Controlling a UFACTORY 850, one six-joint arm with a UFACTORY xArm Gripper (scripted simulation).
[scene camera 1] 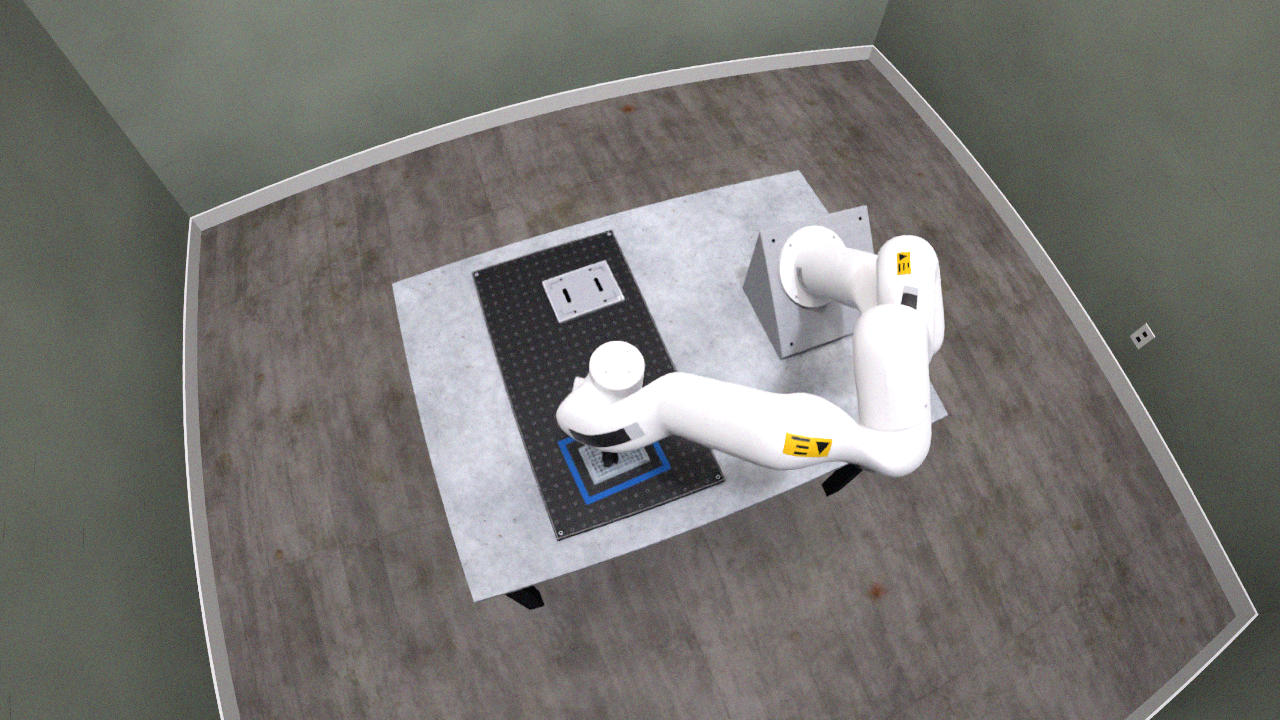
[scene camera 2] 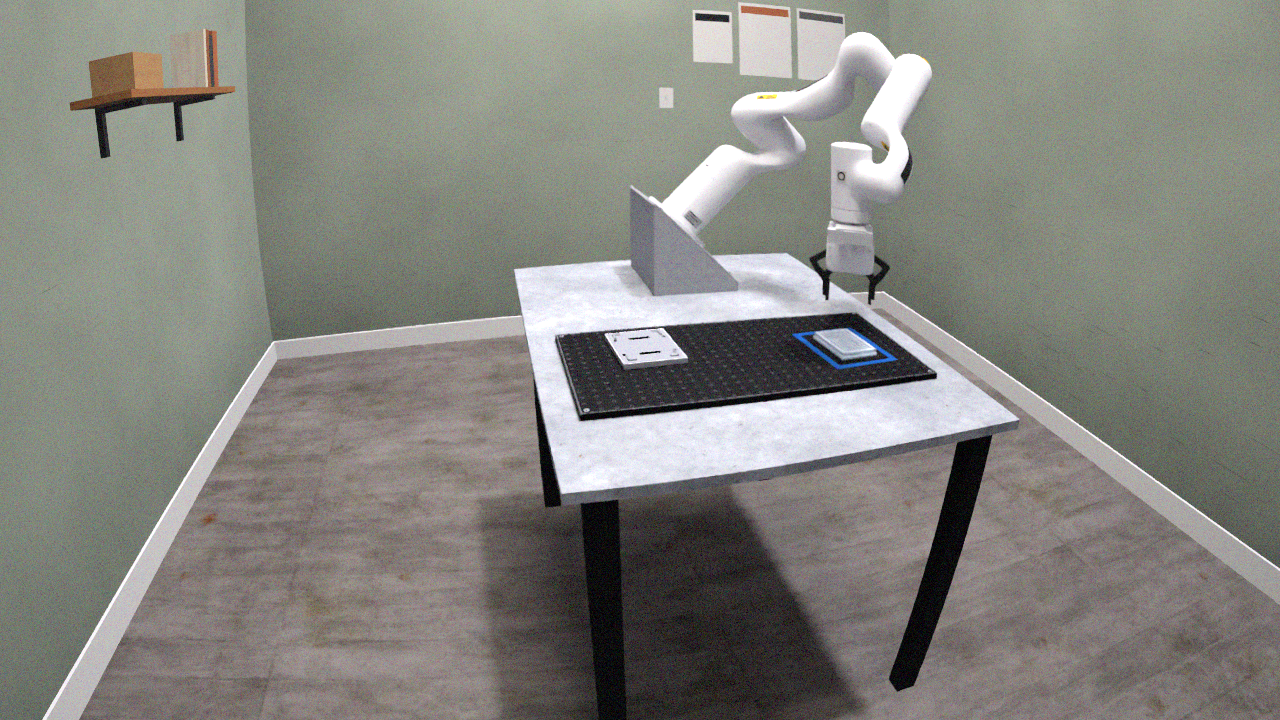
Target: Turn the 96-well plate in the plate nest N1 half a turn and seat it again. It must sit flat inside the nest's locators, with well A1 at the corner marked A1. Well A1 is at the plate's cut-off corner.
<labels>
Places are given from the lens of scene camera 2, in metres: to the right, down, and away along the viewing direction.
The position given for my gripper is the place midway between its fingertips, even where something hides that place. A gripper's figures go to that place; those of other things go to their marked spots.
my gripper [scene camera 2: 848, 301]: 0.42, -0.12, 1.42
96-well plate [scene camera 2: 846, 345]: 0.42, -0.03, 1.44
slotted fixture plate [scene camera 2: 656, 342]: 0.03, -0.03, 1.46
</labels>
